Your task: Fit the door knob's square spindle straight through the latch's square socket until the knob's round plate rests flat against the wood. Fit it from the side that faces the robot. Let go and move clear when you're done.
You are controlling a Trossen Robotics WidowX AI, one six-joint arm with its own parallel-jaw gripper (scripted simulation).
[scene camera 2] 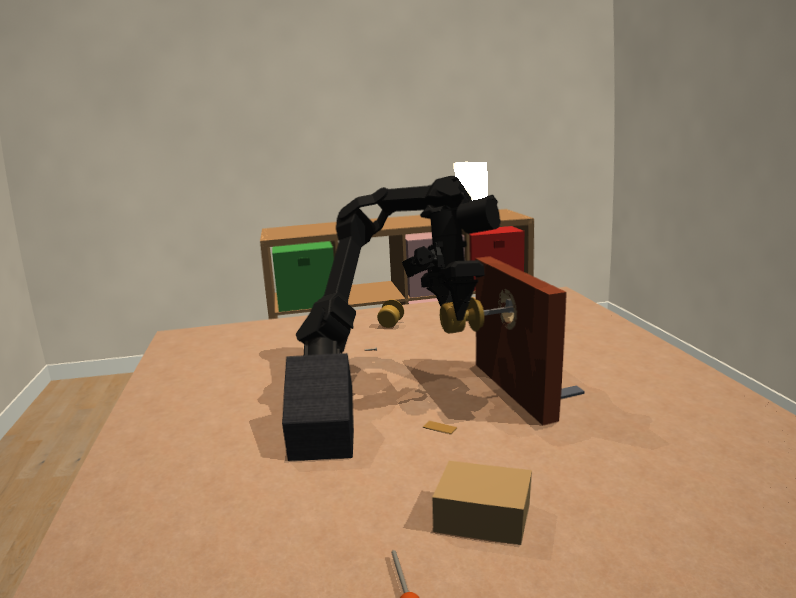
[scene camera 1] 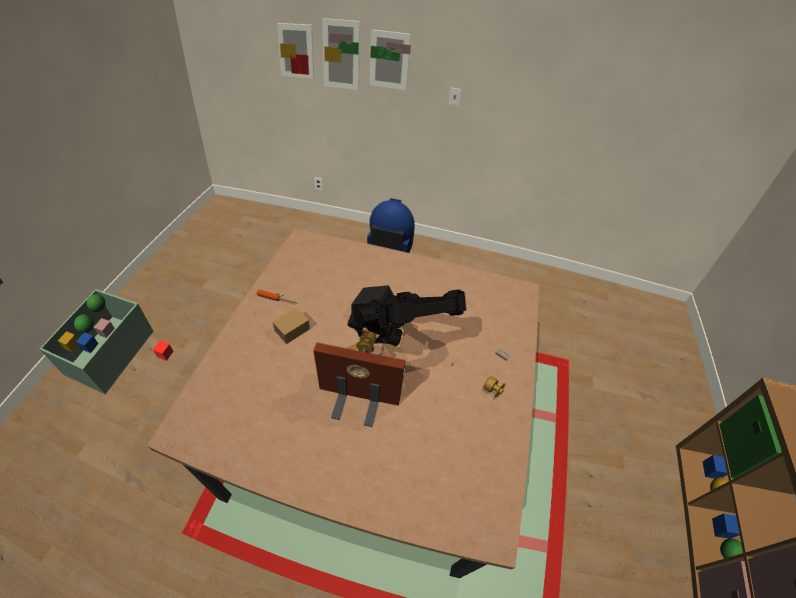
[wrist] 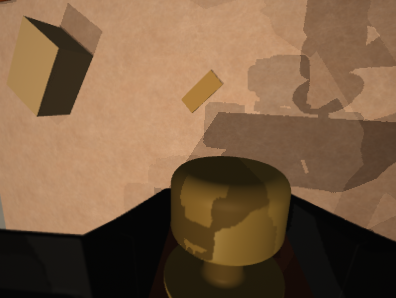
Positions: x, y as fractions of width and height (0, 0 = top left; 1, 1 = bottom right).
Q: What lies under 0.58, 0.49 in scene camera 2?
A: The gripper.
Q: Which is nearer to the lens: the tan strip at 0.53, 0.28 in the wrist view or the tan box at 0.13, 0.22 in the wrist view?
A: The tan strip.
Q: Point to a tan box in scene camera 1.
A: At 0.37, 0.54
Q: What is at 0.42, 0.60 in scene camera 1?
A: A dark red-brown wooden door panel.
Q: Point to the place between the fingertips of the gripper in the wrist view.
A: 0.57, 0.67
